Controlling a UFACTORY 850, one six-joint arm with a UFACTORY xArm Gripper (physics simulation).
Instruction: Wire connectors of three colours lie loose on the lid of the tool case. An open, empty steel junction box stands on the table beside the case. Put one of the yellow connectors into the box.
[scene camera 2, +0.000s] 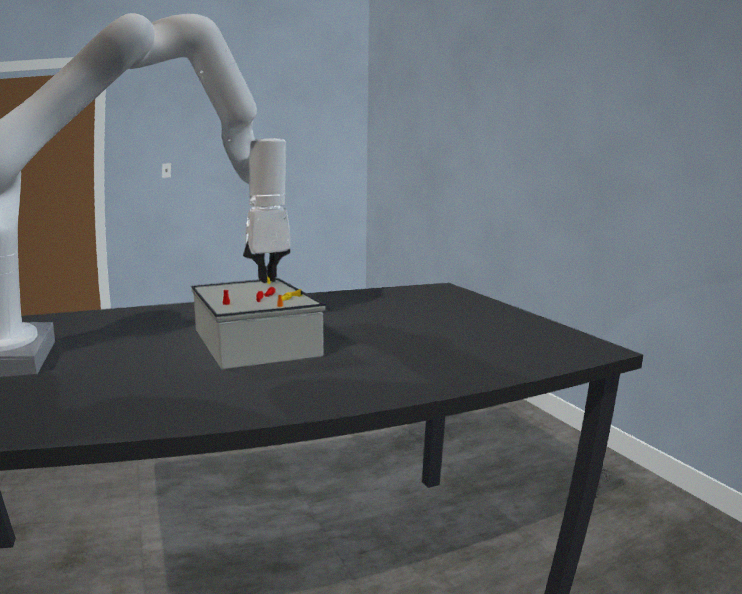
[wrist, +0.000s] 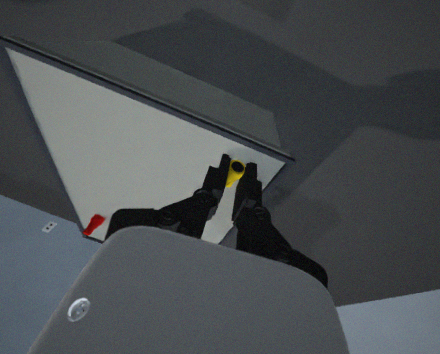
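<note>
My gripper (scene camera 2: 267, 278) (wrist: 234, 171) points down at the far part of the tool case (scene camera 2: 272, 339). Its fingers are shut on a yellow connector (scene camera 2: 269, 281) (wrist: 234, 176), low over the lid (scene camera 2: 247, 305) (wrist: 120, 135). Two more yellow connectors (scene camera 2: 297, 292) (scene camera 2: 285, 296) lie close together near the lid's right edge, beside an orange connector (scene camera 2: 280, 301). One red connector (scene camera 2: 226, 297) is at the left of the lid; two others (scene camera 2: 259, 296) (scene camera 2: 270, 291) lie near its middle. In the wrist view a red connector (wrist: 94, 224) shows near the lid's edge. The junction box does not show in either view.
The case stands on the dark table (scene camera 2: 433, 346) (wrist: 360, 200). The robot's base (scene camera 2: 24, 353) is at the table's left. The case's raised lid edge runs past the fingers in the wrist view. Blue walls (scene camera 2: 526, 154) stand behind the table.
</note>
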